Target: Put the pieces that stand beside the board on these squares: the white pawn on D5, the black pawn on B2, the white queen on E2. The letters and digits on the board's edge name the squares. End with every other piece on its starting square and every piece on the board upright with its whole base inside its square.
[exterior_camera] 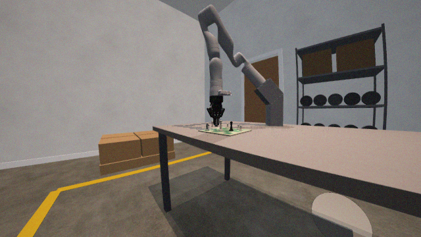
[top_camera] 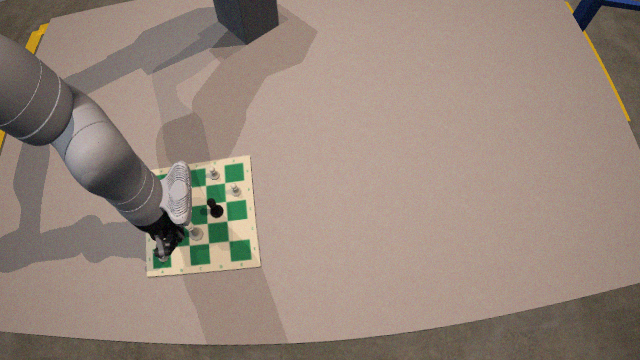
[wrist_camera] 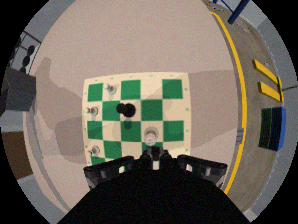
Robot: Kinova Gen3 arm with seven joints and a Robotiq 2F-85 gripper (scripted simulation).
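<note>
My hand is 5 cm past the cream chessboard, 5 cm above it and 2 cm to the right of it. Round my hand: black pawn (1 cm below); then tall black piece (6 cm to the left, 6 cm behind, 2 cm below).
</note>
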